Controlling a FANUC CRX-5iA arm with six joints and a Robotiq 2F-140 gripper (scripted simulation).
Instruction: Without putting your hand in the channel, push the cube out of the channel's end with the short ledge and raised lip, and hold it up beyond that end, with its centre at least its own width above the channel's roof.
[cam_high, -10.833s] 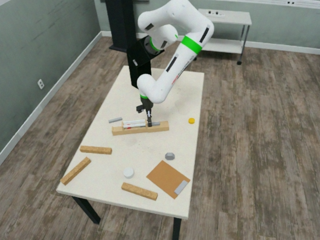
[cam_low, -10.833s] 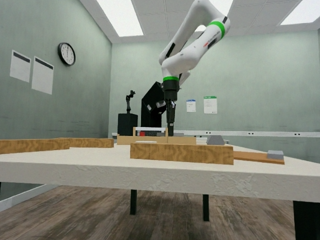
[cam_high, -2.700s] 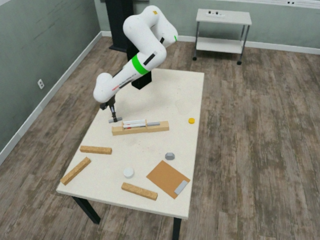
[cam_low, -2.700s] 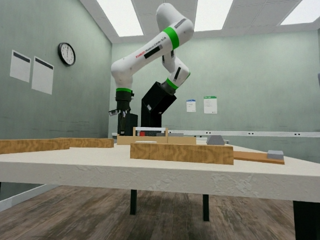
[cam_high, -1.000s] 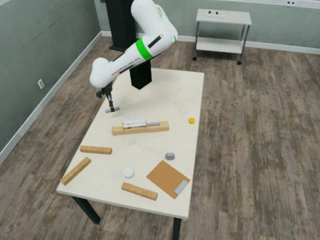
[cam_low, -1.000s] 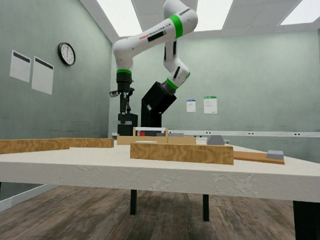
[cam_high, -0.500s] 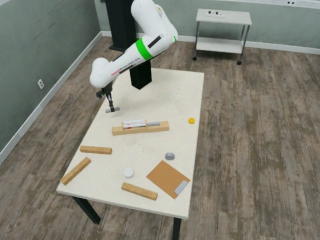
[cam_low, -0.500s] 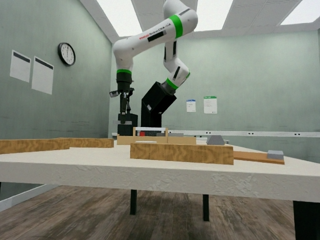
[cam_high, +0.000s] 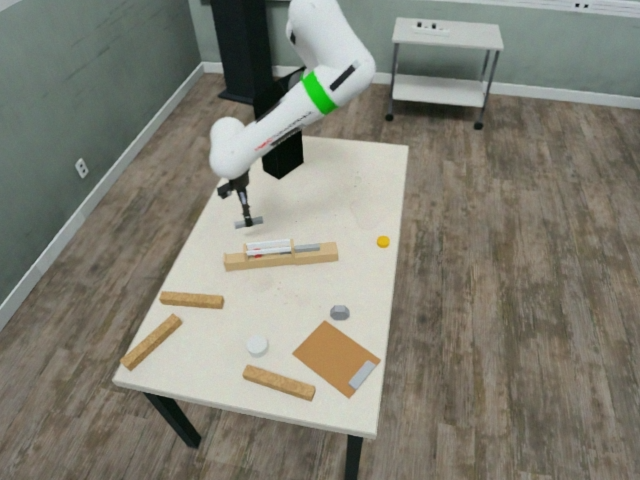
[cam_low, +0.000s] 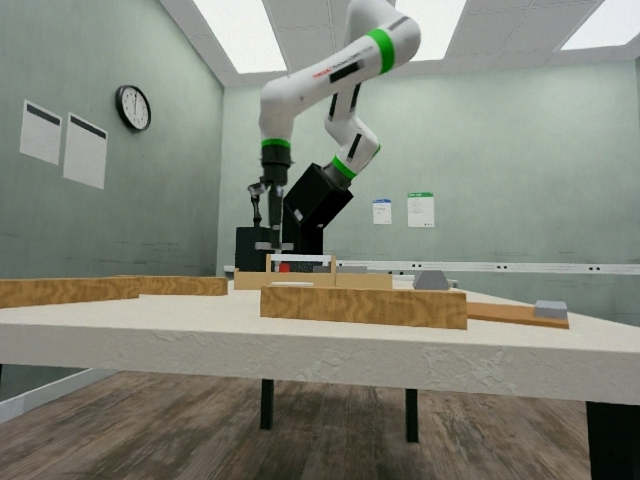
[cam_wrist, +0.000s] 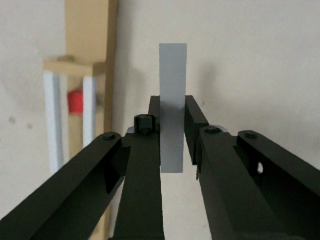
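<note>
Now: hand 11 cm to the right of the channel, 9 cm above it and 5 cm short of it. Also, from my hand: red cube: 9 cm below, 7 cm to the left, 7 cm ahead; white disc: 39 cm ahead, 26 cm to the left, 13 cm below; flat grey stick: 3 cm below.
</note>
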